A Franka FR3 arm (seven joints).
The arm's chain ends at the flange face. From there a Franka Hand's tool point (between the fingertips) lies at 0.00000 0.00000 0.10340 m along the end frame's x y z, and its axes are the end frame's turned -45 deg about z.
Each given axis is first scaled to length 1.
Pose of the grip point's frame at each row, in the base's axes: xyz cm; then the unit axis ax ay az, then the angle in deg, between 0 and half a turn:
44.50, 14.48, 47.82, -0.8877, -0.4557, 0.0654, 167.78
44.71, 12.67, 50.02, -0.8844, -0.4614, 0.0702, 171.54
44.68, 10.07, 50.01, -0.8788, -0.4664, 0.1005, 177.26
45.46, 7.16, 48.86, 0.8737, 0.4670, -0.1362, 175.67
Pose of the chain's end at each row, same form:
46.68, 13.15, 57.84, -0.9916, -0.0811, 0.1011, 171.58
46.69, 11.99, 60.15, -0.9918, -0.0877, 0.0930, 175.26
46.74, 10.60, 60.13, 0.9903, 0.0946, -0.1020, 178.13
47.55, 9.16, 58.79, 0.9890, 0.0974, -0.1117, 170.02

